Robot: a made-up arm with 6 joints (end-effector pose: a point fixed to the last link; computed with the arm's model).
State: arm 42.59 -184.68 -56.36 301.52 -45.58 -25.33
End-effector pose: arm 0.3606 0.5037 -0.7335 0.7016 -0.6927 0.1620 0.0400
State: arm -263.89 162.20 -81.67 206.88 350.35 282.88
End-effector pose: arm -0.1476 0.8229 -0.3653 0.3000 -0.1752 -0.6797 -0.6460
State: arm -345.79 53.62 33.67 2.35 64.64 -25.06
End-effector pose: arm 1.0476 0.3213 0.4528 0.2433 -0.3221 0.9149 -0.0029
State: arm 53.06 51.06 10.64 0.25 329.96 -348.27
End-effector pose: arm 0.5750 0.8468 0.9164 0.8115 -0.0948 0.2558 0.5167
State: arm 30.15 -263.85 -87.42 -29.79 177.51 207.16
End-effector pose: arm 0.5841 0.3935 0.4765 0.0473 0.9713 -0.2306 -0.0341
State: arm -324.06 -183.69 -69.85 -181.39 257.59 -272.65
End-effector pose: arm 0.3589 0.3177 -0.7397 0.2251 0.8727 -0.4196 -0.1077
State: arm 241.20 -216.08 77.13 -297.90 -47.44 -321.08
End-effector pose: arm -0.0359 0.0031 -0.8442 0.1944 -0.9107 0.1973 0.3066
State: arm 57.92 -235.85 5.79 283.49 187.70 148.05
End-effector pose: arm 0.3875 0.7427 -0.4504 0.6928 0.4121 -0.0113 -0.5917
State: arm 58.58 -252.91 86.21 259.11 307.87 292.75
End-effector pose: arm 0.1128 0.4683 -0.6054 0.2426 -0.8301 -0.3041 0.3995
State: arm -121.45 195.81 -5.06 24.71 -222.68 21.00
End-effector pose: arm 0.2457 0.2377 -0.8619 0.4540 -0.2853 0.0046 -0.8441
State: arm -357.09 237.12 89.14 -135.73 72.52 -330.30
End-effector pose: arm -0.9174 -0.0815 0.2249 0.4972 0.7499 -0.0500 -0.4336
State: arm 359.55 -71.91 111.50 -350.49 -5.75 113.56
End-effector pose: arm -0.2092 0.0491 0.8631 0.4616 0.2607 0.1311 0.8377
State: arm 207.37 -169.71 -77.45 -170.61 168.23 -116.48
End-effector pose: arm -0.2086 -0.1591 -0.6023 0.5845 -0.4565 0.0943 -0.6642
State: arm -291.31 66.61 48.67 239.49 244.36 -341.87
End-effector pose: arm 0.2195 0.9703 0.1637 0.1039 -0.7082 -0.3362 0.6121
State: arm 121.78 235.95 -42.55 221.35 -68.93 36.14
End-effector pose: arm 0.2860 -0.7042 -0.7284 0.5729 0.7290 0.2496 -0.2794
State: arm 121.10 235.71 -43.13 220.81 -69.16 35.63
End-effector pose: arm 0.2739 -0.7000 -0.7330 0.5674 0.7289 0.2555 -0.2855
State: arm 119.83 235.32 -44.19 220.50 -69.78 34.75
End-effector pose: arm 0.2508 -0.6924 -0.7404 0.5565 0.7300 0.2603 -0.2993
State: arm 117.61 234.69 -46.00 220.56 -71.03 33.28
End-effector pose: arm 0.2108 -0.6783 -0.7514 0.5368 0.7328 0.2635 -0.3247
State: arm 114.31 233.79 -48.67 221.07 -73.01 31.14
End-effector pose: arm 0.1534 -0.6537 -0.7652 0.5054 0.7370 0.2649 -0.3623
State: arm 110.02 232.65 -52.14 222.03 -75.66 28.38
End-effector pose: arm 0.0838 -0.6152 -0.7793 0.4606 0.7418 0.2652 -0.4089
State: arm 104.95 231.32 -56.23 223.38 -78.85 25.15
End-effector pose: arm 0.0101 -0.5614 -0.7908 0.4026 0.7460 0.2651 -0.4594
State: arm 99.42 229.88 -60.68 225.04 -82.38 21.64
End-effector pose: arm -0.0584 -0.4944 -0.7970 0.3334 0.7485 0.2656 -0.5080
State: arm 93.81 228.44 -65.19 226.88 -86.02 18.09
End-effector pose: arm -0.1143 -0.4200 -0.7966 0.2580 0.7484 0.2673 -0.5495
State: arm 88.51 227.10 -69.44 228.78 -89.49 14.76
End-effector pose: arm -0.1540 -0.3465 -0.7902 0.1826 0.7459 0.2702 -0.5808
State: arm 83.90 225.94 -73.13 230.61 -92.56 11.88
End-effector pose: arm -0.1784 -0.2815 -0.7802 0.1143 0.7416 0.2738 -0.6016
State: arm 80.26 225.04 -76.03 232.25 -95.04 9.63
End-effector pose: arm -0.1913 -0.2307 -0.7693 0.0586 0.7366 0.2770 -0.6142
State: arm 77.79 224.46 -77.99 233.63 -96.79 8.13
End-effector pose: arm -0.1971 -0.1969 -0.7601 0.0194 0.7320 0.2785 -0.6215
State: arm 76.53 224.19 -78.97 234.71 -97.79 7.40
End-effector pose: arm -0.1996 -0.1800 -0.7544 0.0025 -0.7284 -0.2774 0.6264
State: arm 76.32 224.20 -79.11 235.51 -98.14 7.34
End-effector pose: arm -0.2007 -0.1774 -0.7523 0.0089 -0.7262 -0.2738 0.6305
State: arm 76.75 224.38 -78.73 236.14 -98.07 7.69
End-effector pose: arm -0.2012 -0.1834 -0.7526 0.0059 -0.7250 -0.2684 0.6343
